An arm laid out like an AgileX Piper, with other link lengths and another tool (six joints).
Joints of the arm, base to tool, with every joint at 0 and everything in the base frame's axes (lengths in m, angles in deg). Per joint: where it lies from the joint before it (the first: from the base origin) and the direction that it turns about. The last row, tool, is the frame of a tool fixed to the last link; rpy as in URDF.
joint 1: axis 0 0 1 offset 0 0 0.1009
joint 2: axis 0 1 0 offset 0 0 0
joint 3: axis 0 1 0 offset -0.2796 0 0.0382
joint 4: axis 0.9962 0 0.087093 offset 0.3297 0 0.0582
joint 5: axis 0 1 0 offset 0 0 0
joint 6: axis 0.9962 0 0.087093 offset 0.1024 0 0.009
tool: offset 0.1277 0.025 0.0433 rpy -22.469 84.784 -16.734
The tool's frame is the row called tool.
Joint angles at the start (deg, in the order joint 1, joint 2, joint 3, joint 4, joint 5, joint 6): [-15.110, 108.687, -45.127, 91.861, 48.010, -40.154]
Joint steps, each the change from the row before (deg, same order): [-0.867, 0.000, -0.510, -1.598, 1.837, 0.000]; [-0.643, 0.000, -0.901, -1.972, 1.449, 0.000]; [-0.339, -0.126, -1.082, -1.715, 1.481, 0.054]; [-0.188, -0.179, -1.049, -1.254, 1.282, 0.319]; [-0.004, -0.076, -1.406, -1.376, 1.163, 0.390]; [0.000, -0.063, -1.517, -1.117, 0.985, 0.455]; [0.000, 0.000, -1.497, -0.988, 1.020, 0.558]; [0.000, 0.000, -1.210, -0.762, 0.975, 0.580]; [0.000, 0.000, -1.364, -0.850, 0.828, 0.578]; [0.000, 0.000, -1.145, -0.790, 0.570, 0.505]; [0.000, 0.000, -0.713, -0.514, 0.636, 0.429]
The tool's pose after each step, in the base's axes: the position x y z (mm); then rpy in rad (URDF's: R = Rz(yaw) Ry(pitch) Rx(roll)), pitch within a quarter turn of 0, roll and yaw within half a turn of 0. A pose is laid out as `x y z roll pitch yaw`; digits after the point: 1 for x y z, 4 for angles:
475.1 44.0 -25.9 2.0523 -0.1345 2.3515
475.5 44.1 -20.4 2.0424 -0.1223 2.3842
477.2 45.9 -12.7 2.0292 -0.1073 2.4185
479.6 47.5 -4.7 2.0160 -0.0962 2.4443
483.3 49.8 3.8 2.0053 -0.0807 2.4730
488.1 50.9 12.8 1.9950 -0.0641 2.4956
492.6 52.1 21.4 1.9848 -0.0511 2.5159
495.9 53.3 28.7 1.9752 -0.0436 2.5324
499.8 53.9 36.4 1.9683 -0.0321 2.5484
503.0 54.1 42.3 1.9654 -0.0218 2.5610
504.3 55.0 46.5 1.9610 -0.0188 2.5716

